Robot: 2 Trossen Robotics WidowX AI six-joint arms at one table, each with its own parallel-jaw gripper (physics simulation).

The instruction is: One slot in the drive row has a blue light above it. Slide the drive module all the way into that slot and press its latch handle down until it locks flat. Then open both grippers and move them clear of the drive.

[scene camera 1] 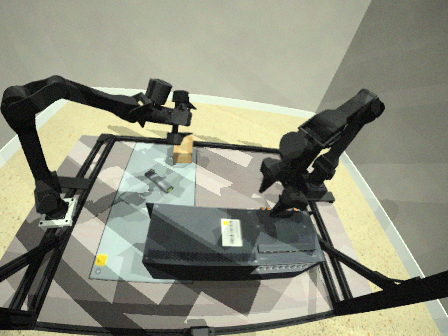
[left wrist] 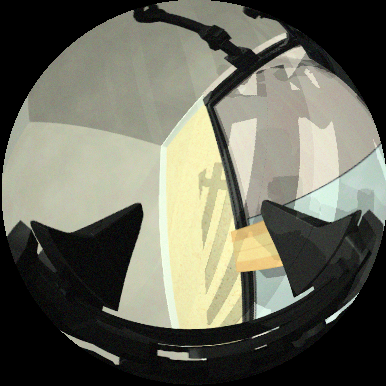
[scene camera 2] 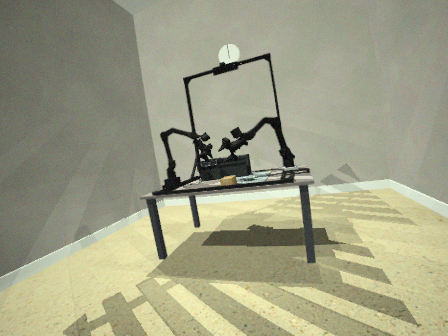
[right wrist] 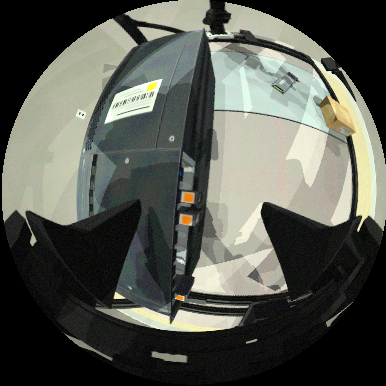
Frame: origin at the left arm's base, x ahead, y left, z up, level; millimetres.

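Seen in the pictures: left gripper, fingertip midpoint: [scene camera 1: 194,121] [left wrist: 203,207] [scene camera 2: 220,156]; right gripper, fingertip midpoint: [scene camera 1: 264,203] [scene camera 2: 211,160] [right wrist: 203,207]; left arm's base at its link origin: [scene camera 1: 57,211] [scene camera 2: 290,166] [right wrist: 217,32]; right arm's base at its link origin: [scene camera 1: 314,181] [left wrist: 235,52] [scene camera 2: 172,178].
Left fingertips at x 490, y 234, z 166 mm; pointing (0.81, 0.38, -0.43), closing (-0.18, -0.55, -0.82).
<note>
Pixels of each thing's top centre, then the offset from my left fingertips to it. Level surfaces: height alone.
- drive module at its top centre: [right wrist: 288,81] [scene camera 1: 159,179] 144 mm back, 108 mm right, 193 mm down
- pale blue mat at its surface level: 203 mm down
- dark drive chassis at its top centre: [right wrist: 120,117] [scene camera 1: 240,234] [scene camera 2: 223,158] 47 mm ahead, 445 mm right, 29 mm down
- cardboard box at its top centre: [left wrist: 261,245] [right wrist: 342,113] [scene camera 1: 183,143] [scene camera 2: 228,177] 33 mm back, 42 mm left, 143 mm down
The drive module [scene camera 1: 159,181] [right wrist: 285,82] lies flat on the pale blue mat [scene camera 1: 120,232] [right wrist: 240,102], apart from both grippers. The dark drive chassis [scene camera 1: 192,237] [scene camera 2: 232,167] [right wrist: 150,120] shows its drive row along one side in the right wrist view. A small blue light [right wrist: 180,173] glows there, beside several orange-tabbed drives; the slot itself is hard to make out. My left gripper [scene camera 1: 177,136] [left wrist: 203,207] is open and empty, above the cardboard box. My right gripper [scene camera 1: 271,196] [right wrist: 203,207] is open and empty, its fingers spread over the chassis's drive-row edge.
A cardboard box [scene camera 1: 183,152] [scene camera 2: 228,180] [left wrist: 256,250] [right wrist: 336,117] stands at the mat's far end, near the black table-edge rail [scene camera 1: 225,145]. Black frame bars run around the table. The tall chassis stands between the mat and my right arm's side.
</note>
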